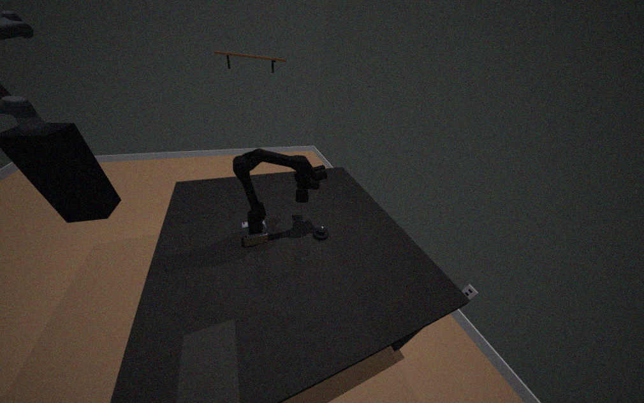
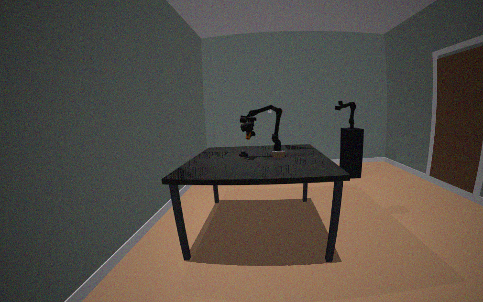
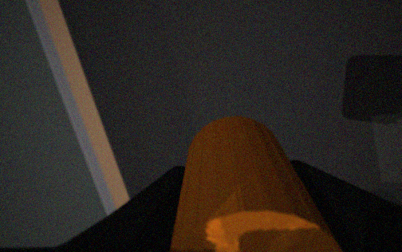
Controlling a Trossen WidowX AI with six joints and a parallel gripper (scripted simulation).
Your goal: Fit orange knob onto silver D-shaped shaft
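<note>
My gripper tip is 3 cm below the orange knob and 2 cm to the left of it. Also, from my gripper tip: dark round pedestal (18 cm to the right, 17 cm below, 8 cm ahead).
</note>
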